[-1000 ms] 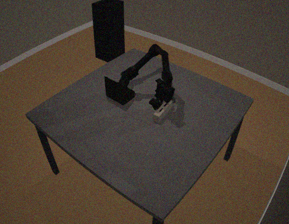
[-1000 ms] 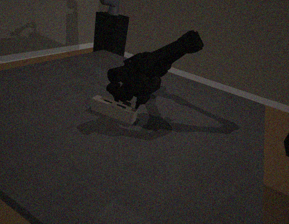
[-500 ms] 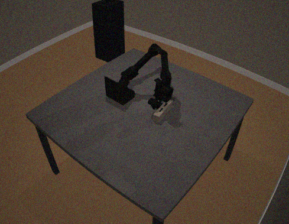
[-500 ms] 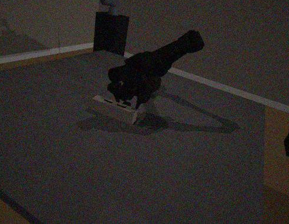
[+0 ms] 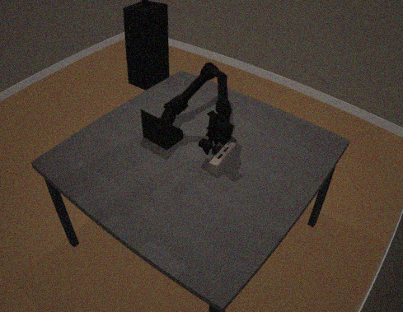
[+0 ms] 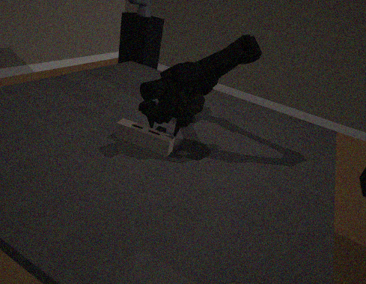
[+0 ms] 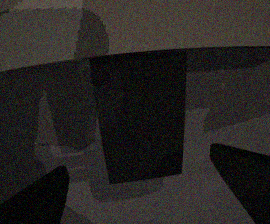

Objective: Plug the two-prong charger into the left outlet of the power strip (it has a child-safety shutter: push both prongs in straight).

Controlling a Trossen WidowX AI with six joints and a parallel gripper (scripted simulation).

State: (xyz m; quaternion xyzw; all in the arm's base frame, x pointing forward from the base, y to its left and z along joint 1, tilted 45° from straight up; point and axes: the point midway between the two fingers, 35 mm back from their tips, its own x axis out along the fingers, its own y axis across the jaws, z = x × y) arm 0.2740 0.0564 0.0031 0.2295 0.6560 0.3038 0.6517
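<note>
Now: the dark charger 5 cm ahead of my gripper tip, 1 cm to the left of it and 1 cm above it.
</note>
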